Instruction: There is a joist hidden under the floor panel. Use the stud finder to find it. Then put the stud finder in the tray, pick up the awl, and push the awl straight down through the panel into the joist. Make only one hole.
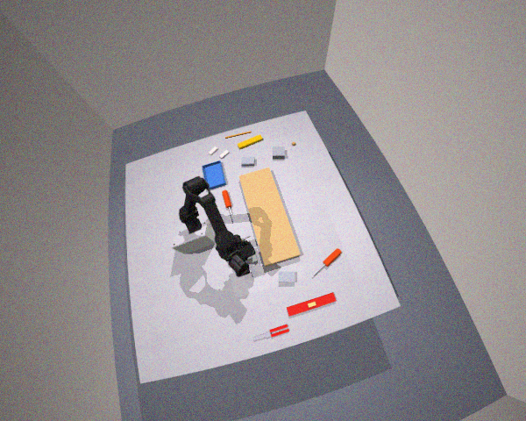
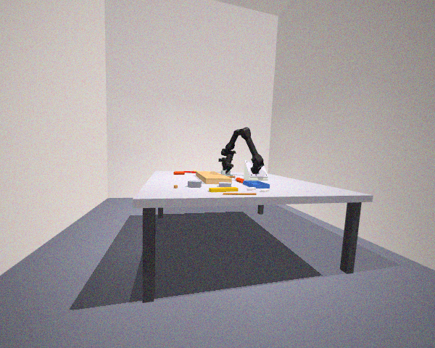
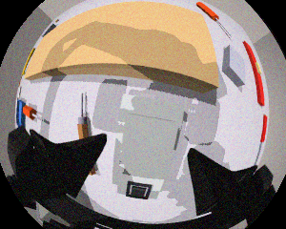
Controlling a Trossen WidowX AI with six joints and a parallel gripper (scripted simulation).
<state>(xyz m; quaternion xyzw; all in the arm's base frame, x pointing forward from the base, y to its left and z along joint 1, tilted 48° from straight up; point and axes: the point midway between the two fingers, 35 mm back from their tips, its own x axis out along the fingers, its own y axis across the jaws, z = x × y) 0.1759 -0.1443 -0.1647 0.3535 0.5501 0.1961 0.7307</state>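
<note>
Right now the grey stud finder is 30 mm behind my gripper tip and 10 mm above it. The rest, counted from my gripper tip: red level: 330 mm to the right, 200 mm ahead, 20 mm below; then awl: 90 mm to the left, 20 mm below, 10 mm ahead; then green light: 40 mm behind, 30 mm above, 10 mm to the left.
</note>
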